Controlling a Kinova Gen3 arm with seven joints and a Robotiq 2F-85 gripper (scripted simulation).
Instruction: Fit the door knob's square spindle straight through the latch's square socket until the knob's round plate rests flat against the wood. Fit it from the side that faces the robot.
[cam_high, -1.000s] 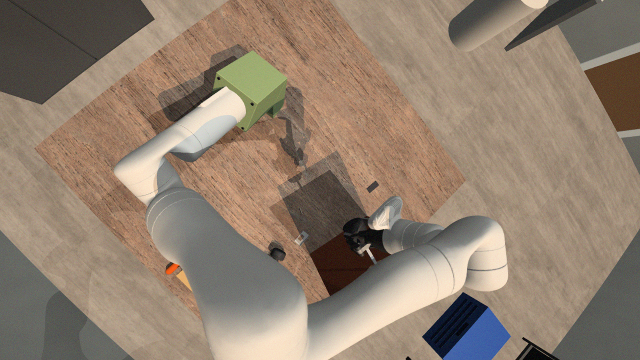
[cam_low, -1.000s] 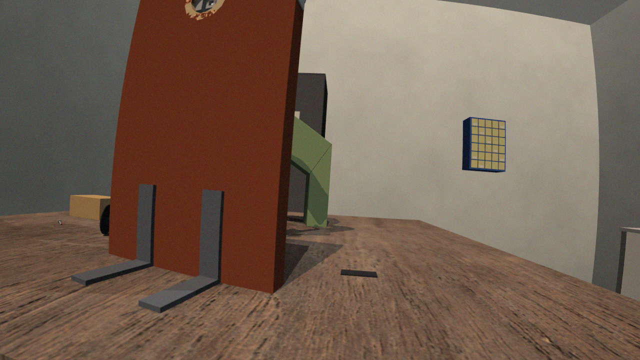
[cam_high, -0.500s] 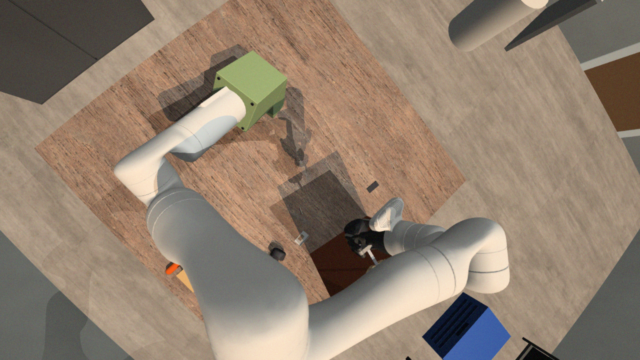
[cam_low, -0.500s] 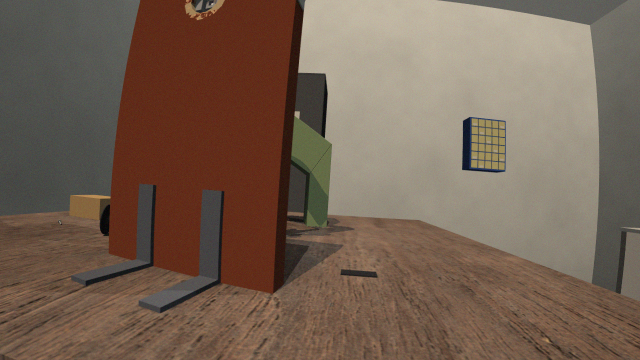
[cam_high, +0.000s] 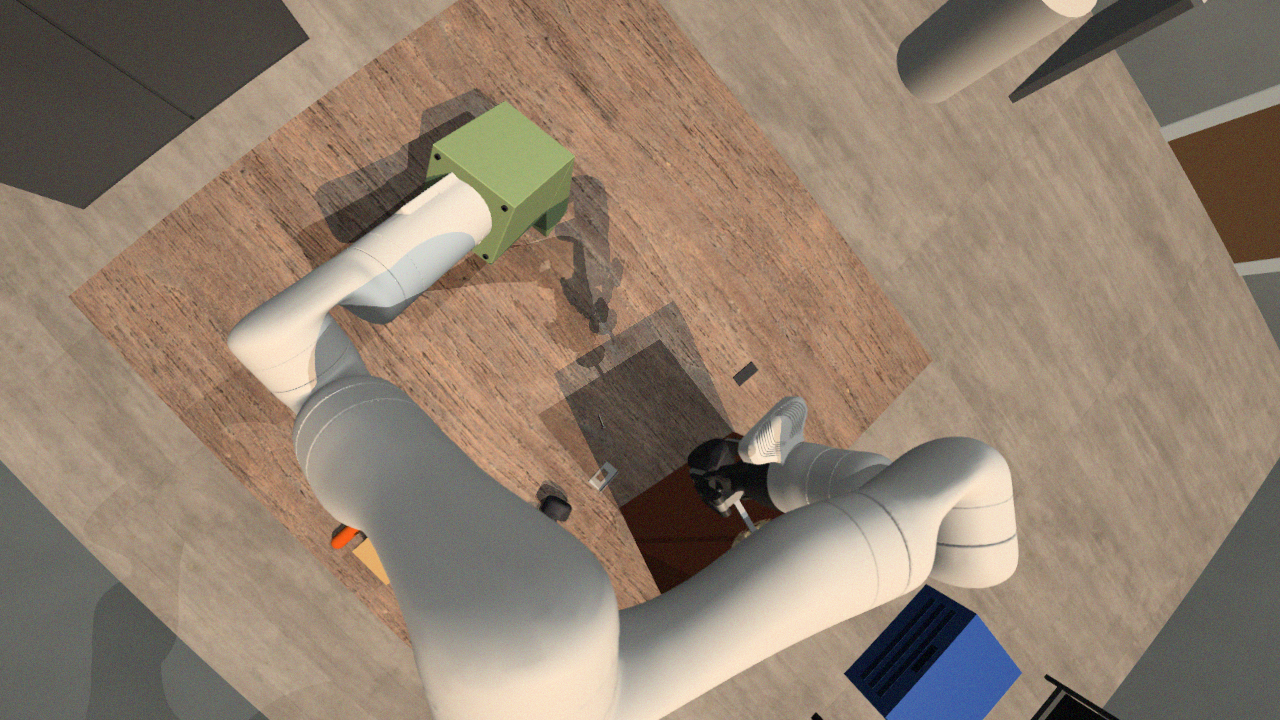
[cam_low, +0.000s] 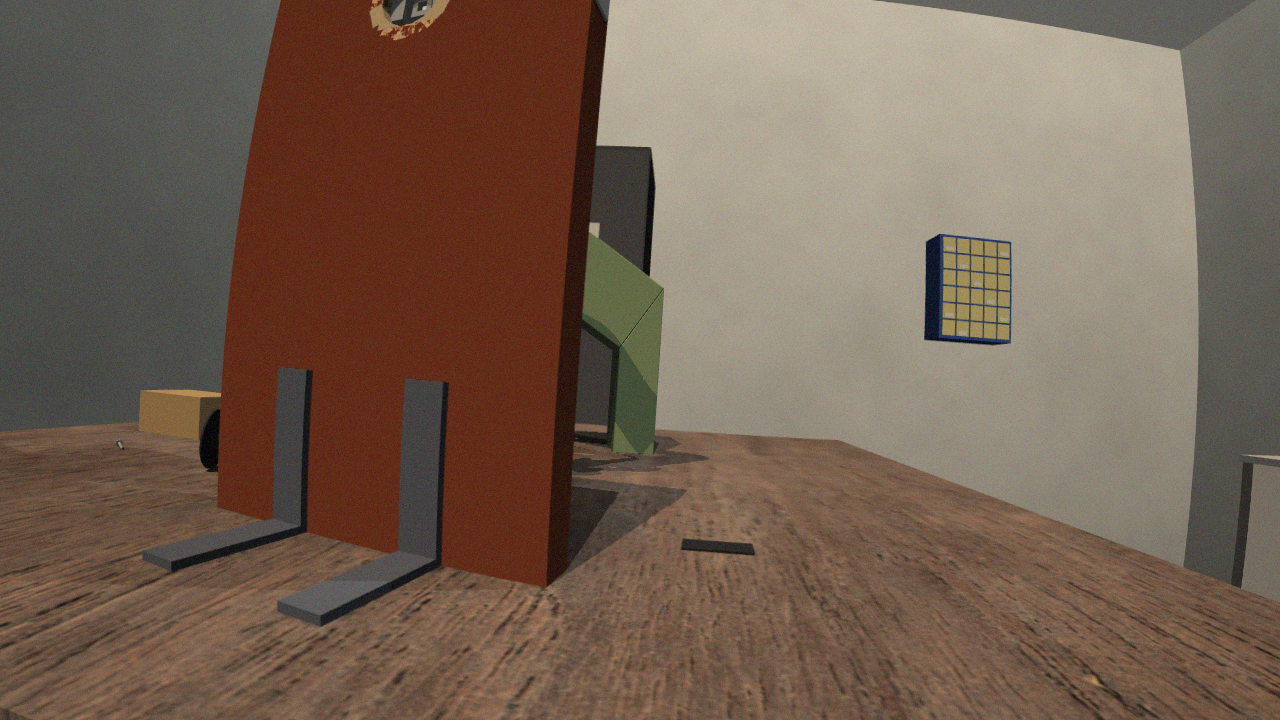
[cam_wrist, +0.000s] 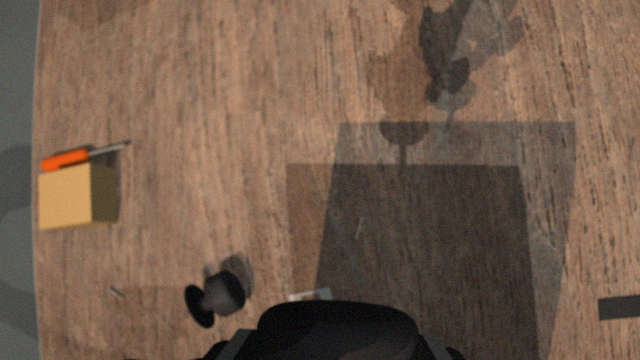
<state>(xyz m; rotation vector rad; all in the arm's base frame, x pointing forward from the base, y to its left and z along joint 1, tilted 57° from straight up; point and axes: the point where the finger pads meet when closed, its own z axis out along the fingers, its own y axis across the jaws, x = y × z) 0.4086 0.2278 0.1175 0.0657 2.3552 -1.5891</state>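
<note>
Now: the latch socket 140 mm ahead of my hand, 20 mm to the right of it and 10 mm below it. The rest, counted from my hand: tan box (150 mm behind, 530 mm to the right, 390 mm below); then dark flat strip (70 mm ahead, 230 mm to the left, 420 mm below).
</note>
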